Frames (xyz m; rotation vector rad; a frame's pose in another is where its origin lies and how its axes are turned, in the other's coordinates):
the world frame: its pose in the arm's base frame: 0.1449 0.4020 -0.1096 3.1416 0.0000 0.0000
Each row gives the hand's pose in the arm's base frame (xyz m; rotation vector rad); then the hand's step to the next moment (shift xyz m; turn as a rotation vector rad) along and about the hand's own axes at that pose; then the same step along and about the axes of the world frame.
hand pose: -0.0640 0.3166 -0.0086 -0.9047 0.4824 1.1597
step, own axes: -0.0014 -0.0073 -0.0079 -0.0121 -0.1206 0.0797
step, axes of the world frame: 0.0072 0.0081 0.0009 0.0982 -0.0436 -0.0974
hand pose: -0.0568 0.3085 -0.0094 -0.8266 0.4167 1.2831
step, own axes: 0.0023 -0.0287 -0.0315 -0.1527 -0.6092 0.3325
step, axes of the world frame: 0.0331 0.0234 0.0134 0.4835 -0.1071 -0.5097
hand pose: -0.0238 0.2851 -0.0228 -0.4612 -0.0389 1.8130
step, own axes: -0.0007 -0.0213 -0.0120 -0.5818 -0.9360 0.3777
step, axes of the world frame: 0.0237 -0.0031 0.0053 0.8620 0.1869 -0.7611
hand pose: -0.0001 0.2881 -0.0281 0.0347 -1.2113 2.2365
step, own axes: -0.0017 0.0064 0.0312 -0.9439 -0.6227 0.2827
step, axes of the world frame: -0.0095 0.0276 -0.0129 1.0258 0.4176 -0.3632
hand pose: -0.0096 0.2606 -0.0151 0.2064 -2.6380 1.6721
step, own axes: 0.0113 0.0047 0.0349 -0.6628 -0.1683 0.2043
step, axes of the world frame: -0.0096 0.0307 0.0183 0.6891 0.1853 -0.0106
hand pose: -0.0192 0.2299 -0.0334 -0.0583 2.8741 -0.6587
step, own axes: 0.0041 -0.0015 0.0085 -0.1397 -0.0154 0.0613
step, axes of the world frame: -0.0024 0.0053 0.0076 0.1489 0.0288 0.0226
